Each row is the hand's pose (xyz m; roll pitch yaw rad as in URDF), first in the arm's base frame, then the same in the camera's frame.
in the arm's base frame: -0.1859 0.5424 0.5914 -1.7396 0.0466 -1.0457
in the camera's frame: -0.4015 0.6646 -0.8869 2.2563 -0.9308 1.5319
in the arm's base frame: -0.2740 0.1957 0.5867 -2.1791 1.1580 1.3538
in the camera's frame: -0.5709 0.6765 -0.5719 1.1612 -0.0395 -0.5356
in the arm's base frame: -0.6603 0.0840 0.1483 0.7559 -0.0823 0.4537
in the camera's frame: -0.5136 0.1591 -0.2840 -1.2675 0.4415 0.8232
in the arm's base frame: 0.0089 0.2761 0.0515 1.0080 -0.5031 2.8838
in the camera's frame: 0.0146 0.6042 -0.4141 2.8722 0.4236 -2.5746
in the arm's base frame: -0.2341 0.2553 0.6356 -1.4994 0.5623 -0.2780
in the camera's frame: -0.5626 0.7199 -0.6467 2.9545 -0.4565 0.5092
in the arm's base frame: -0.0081 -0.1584 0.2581 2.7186 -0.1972 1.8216
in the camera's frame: -0.2990 0.8071 -0.1103 -1.1493 1.2309 -1.4287
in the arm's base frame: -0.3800 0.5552 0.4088 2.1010 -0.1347 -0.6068
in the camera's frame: -0.3762 0.4074 -0.8206 -0.0589 -0.4725 1.3696
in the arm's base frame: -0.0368 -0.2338 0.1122 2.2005 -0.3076 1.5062
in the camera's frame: -0.2351 0.7256 0.0203 -0.5190 1.4210 -0.1764
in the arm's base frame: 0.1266 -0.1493 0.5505 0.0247 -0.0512 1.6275
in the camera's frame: -0.4317 1.0685 -0.2437 3.0405 1.1751 -0.7626
